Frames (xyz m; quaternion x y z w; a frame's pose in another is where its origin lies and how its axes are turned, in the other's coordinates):
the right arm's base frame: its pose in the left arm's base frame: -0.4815 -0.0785 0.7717 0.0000 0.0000 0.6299 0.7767
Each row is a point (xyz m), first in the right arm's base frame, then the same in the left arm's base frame.
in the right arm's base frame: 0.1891 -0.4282 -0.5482
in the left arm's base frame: -0.0235 0.0181 0.2235
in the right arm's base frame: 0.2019 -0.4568 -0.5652
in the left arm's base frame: 0.0071 0.0247 0.2065
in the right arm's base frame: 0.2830 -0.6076 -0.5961
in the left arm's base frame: 0.1714 0.0729 0.1756
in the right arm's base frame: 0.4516 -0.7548 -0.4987
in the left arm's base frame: 0.3503 0.2075 0.2730
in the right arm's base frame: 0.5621 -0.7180 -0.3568
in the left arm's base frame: 0.3371 0.3232 0.4149
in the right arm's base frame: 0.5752 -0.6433 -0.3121
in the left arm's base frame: 0.2667 0.3515 0.4596
